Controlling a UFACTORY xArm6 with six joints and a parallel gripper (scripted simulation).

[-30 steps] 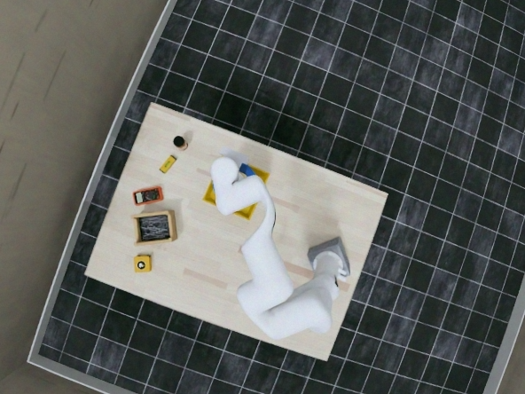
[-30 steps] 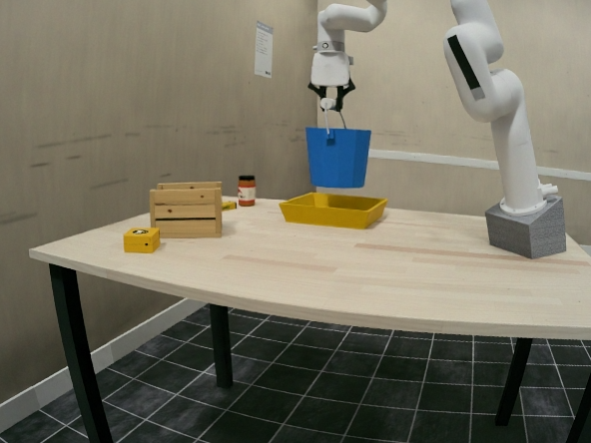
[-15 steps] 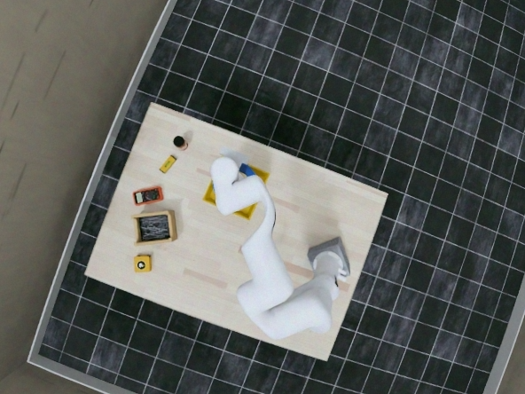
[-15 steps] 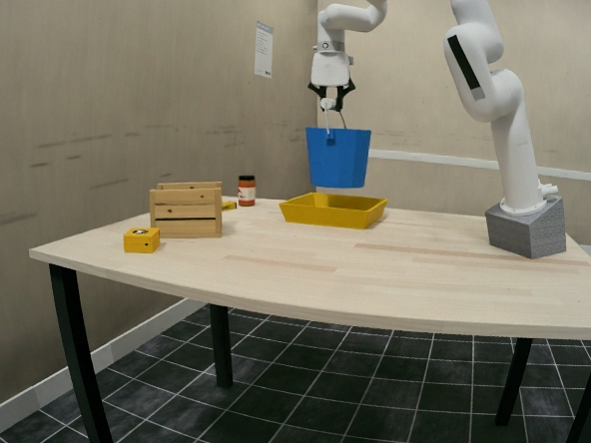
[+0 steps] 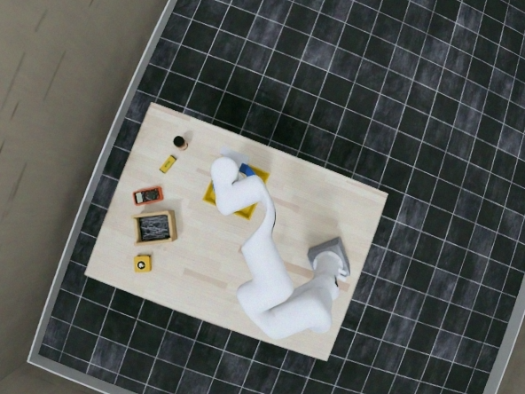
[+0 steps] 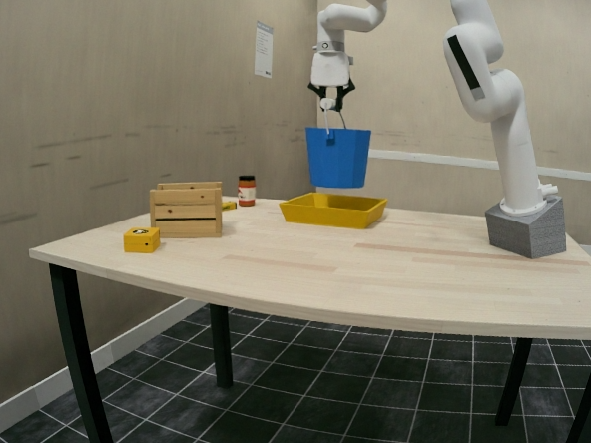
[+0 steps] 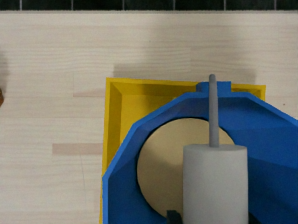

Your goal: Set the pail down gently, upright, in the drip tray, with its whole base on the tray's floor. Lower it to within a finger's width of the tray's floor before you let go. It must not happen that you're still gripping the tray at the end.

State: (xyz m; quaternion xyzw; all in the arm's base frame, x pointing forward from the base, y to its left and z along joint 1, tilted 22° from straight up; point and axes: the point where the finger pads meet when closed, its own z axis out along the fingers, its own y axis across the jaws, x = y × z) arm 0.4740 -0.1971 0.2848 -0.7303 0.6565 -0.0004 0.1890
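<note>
Right now my hand is 10 mm past the wire handle and 30 mm above it. Also, from my hand: blue pail: 10 mm behind, 90 mm below; then jar: 300 mm ahead, 50 mm to the right, 260 mm below; then yellow drip tray: 20 mm behind, 290 mm below.
</note>
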